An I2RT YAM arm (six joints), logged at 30 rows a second.
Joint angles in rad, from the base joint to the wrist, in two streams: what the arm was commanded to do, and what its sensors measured. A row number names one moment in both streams.
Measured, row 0:
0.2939, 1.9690, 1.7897, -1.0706, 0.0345, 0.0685
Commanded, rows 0 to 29:
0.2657, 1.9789, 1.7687, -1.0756, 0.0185, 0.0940
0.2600, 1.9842, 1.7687, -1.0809, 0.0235, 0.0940
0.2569, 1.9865, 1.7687, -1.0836, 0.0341, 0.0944
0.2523, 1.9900, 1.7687, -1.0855, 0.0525, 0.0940
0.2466, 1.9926, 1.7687, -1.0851, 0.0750, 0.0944
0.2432, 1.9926, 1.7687, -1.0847, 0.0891, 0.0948
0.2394, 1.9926, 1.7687, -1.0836, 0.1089, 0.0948
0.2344, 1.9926, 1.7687, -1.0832, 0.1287, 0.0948
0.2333, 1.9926, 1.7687, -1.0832, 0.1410, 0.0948
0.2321, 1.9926, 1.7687, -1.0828, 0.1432, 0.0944
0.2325, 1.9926, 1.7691, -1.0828, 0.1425, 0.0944
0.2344, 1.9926, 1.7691, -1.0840, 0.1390, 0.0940
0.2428, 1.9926, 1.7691, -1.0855, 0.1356, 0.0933
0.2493, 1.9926, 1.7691, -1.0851, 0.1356, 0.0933
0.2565, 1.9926, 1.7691, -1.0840, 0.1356, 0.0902
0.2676, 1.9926, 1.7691, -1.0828, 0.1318, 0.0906
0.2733, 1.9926, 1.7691, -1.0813, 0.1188, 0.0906
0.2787, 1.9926, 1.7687, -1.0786, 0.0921, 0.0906
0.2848, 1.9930, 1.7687, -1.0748, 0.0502, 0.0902
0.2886, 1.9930, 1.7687, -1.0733, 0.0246, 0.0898
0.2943, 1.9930, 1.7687, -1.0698, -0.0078, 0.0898
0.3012, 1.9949, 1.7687, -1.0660, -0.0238, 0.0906
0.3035, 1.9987, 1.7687, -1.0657, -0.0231, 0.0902
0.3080, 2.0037, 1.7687, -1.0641, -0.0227, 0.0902
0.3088, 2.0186, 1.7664, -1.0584, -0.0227, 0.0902
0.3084, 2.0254, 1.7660, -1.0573, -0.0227, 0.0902
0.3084, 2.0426, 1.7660, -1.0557, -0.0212, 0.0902
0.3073, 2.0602, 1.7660, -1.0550, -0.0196, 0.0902
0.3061, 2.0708, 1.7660, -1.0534, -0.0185, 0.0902
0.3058, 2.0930, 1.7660, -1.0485, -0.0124, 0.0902
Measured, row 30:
0.3031, 2.0220, 1.7771, -1.0557, -0.0029, 0.0826
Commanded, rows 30 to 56:
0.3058, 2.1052, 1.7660, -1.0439, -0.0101, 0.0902
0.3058, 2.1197, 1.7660, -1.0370, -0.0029, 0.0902
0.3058, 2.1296, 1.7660, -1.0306, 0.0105, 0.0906
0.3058, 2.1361, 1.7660, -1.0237, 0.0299, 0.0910
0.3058, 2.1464, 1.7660, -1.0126, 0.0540, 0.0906
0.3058, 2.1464, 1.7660, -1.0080, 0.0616, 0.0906
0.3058, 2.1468, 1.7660, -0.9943, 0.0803, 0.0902
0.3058, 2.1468, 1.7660, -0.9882, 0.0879, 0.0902
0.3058, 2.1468, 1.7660, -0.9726, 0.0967, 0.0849
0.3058, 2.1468, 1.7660, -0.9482, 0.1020, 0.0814
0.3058, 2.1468, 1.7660, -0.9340, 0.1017, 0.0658
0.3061, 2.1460, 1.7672, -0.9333, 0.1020, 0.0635
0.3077, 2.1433, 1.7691, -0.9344, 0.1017, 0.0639
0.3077, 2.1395, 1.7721, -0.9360, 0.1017, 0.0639
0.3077, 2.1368, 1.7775, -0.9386, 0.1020, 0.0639
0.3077, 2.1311, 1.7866, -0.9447, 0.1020, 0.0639
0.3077, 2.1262, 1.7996, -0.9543, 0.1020, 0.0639
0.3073, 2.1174, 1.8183, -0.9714, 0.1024, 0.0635
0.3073, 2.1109, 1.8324, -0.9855, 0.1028, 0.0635
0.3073, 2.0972, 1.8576, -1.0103, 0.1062, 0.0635
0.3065, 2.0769, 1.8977, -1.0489, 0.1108, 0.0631
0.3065, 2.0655, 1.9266, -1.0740, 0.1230, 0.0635
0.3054, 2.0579, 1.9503, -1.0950, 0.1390, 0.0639
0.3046, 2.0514, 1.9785, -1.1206, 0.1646, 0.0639
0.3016, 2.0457, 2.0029, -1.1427, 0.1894, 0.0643
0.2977, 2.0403, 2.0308, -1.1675, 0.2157, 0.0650
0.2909, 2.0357, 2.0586, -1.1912, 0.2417, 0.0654
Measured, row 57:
0.3023, 2.1162, 1.9629, -1.1519, 0.1299, 0.0612
